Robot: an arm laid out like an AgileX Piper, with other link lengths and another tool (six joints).
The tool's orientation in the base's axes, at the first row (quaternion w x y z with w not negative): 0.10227, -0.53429, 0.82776, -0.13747
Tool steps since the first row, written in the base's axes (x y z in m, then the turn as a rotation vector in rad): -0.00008, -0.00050, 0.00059, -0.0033, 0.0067, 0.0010; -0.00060, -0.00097, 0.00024, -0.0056, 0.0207, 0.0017; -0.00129, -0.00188, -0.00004, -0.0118, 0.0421, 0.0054; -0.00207, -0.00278, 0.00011, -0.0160, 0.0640, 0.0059; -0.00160, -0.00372, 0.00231, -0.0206, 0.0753, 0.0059; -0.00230, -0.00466, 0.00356, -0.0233, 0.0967, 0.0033; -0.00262, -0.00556, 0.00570, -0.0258, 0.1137, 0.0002; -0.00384, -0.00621, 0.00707, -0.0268, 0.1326, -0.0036; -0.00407, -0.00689, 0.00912, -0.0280, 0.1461, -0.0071; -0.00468, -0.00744, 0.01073, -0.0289, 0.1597, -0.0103
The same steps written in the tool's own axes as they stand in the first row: 0.00048, -0.00033, -0.00052, -0.0048, 0.0051, -0.0028; 0.00112, 0.00005, -0.00030, -0.0166, 0.0123, -0.0058; 0.00224, 0.00038, -0.00015, -0.0337, 0.0248, -0.0138; 0.00338, 0.00065, -0.00043, -0.0520, 0.0368, -0.0182; 0.00400, -0.00086, -0.00224, -0.0604, 0.0451, -0.0210; 0.00511, -0.00105, -0.00353, -0.0788, 0.0567, -0.0219; 0.00602, -0.00185, -0.00554, -0.0932, 0.0665, -0.0218; 0.00708, -0.00152, -0.00713, -0.1100, 0.0760, -0.0208; 0.00774, -0.00228, -0.00906, -0.1217, 0.0835, -0.0195; 0.00846, -0.00252, -0.01070, -0.1337, 0.0907, -0.0183
